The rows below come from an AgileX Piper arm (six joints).
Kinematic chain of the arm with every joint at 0, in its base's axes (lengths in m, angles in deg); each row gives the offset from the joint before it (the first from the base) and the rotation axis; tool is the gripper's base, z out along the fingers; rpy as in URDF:
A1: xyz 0 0 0.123 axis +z
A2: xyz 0 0 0 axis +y
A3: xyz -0.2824 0 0.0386 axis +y
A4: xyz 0.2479 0 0.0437 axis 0.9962 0 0.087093
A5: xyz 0 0 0 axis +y
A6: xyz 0.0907 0 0.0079 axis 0.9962 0 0.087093
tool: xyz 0 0 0 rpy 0 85.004 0
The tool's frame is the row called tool.
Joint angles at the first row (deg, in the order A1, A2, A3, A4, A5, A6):
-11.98, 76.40, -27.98, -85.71, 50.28, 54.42
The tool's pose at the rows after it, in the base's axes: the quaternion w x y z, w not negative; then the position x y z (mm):
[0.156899 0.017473 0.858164 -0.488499 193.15 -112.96 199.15]
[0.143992 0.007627 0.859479 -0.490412 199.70 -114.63 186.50]
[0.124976 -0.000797 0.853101 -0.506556 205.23 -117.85 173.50]
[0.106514 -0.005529 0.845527 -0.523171 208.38 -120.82 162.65]
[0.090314 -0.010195 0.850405 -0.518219 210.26 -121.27 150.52]
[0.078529 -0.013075 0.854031 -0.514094 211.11 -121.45 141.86]
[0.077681 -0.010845 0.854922 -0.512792 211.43 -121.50 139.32]
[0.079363 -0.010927 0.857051 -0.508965 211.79 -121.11 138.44]
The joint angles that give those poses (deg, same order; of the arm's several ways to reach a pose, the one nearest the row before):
-11.98, 79.04, -27.98, -88.17, 50.68, 57.03
-11.96, 82.99, -27.98, -90.54, 51.00, 59.88
-11.91, 87.62, -27.98, -93.75, 53.42, 63.36
-11.91, 91.53, -27.98, -95.97, 56.17, 66.06
-11.90, 94.61, -27.98, -96.13, 56.26, 67.33
-11.91, 96.76, -27.98, -96.13, 56.26, 68.17
-11.90, 97.40, -27.98, -96.24, 56.26, 68.95
-11.90, 97.46, -27.98, -96.24, 55.74, 69.12

